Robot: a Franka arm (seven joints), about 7 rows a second.
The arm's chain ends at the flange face. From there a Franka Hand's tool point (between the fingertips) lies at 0.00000 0.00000 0.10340 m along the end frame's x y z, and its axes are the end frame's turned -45 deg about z.
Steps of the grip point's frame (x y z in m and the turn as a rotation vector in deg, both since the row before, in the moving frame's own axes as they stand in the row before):
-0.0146, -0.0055, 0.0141, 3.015, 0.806, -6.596
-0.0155, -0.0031, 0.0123, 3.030, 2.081, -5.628
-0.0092, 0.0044, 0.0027, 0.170, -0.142, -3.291
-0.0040, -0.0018, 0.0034, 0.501, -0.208, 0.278
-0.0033, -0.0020, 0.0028, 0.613, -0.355, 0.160
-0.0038, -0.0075, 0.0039, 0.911, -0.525, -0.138
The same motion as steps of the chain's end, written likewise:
-0.0111, 0.0111, 0.0143, 2.702, -1.562, -6.596
-0.0116, 0.0152, 0.0125, 3.614, -0.671, -5.628
-0.0030, 0.0096, 0.0027, 0.020, -0.221, -3.291
-0.0032, 0.0019, 0.0034, 0.207, -0.501, 0.278
-0.0025, 0.0013, 0.0028, 0.182, -0.684, 0.160
-0.0062, -0.0021, 0.0039, 0.273, -1.015, -0.138

